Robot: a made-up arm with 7 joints.
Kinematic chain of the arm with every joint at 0, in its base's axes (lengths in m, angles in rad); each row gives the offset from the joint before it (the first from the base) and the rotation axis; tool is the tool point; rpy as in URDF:
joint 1: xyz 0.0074 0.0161 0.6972 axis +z
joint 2: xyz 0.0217 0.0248 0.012 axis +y
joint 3: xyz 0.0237 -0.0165 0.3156 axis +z
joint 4: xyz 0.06 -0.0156 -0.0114 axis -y
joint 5: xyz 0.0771 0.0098 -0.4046 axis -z
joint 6: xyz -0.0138 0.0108 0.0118 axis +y
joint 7: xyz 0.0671 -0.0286 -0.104 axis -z
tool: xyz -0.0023 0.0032 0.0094 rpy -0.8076 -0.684 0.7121
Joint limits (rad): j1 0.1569..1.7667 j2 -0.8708..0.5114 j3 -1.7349..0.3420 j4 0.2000..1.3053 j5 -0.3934..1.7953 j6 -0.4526..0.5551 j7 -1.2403..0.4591
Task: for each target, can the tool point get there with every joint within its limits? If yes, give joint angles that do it. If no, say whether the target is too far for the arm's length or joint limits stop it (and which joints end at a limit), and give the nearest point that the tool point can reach.
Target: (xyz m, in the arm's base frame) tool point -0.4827 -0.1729 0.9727
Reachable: no: joint limits stop it (at a limit: joint 1, joint 3, joint 4, joint 6, joint 7) | nearest point -0.1962 -0.5222 0.8603 | short by 0.466 m
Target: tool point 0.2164 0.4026 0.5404
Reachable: yes | joints 1.5921 0.3512 -0.4610 0.6079 0.3918 0.0684 0.2702
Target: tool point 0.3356 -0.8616 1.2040
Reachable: no: too far | nearest point 0.2189 -0.5010 1.0276 | short by 0.418 m
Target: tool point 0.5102 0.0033 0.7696
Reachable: yes | joints 1.4409 0.0974 -1.5388 0.8488 -0.1361 0.1452 0.0055
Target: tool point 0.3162 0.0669 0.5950
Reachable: yes | joints 1.5079 -0.5482 -1.5536 0.2859 0.4455 -0.0979 -1.0376
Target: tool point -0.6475 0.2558 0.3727
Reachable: no: joint limits stop it (at a limit: joint 1, joint 2, joint 3, joint 5, joint 6) | nearest point -0.2406 0.3891 0.4770 | short by 0.441 m
